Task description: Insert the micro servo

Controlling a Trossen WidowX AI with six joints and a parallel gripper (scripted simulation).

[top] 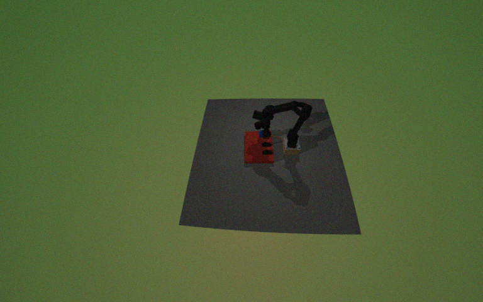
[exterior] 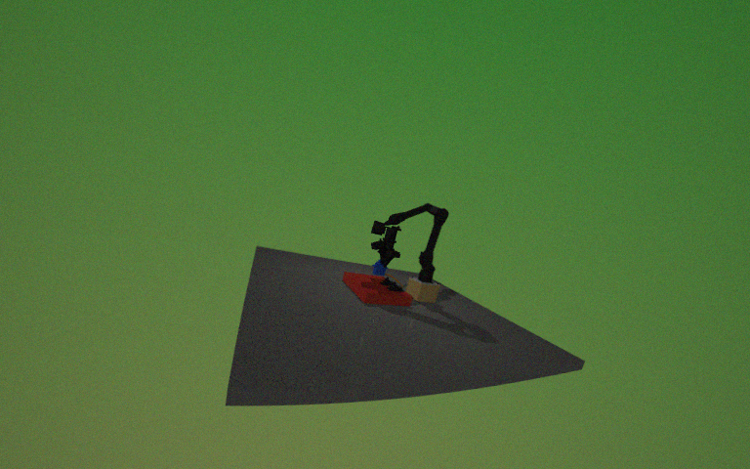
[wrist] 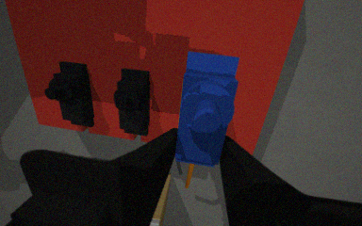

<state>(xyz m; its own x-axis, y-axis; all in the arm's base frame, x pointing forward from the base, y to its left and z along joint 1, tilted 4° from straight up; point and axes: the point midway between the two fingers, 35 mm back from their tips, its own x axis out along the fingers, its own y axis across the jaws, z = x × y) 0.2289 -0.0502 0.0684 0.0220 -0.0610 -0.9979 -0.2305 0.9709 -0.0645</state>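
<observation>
Now: gripper tip 100 mm to the right of the red deck, 100 mm above it and 80 mm short of it.
</observation>
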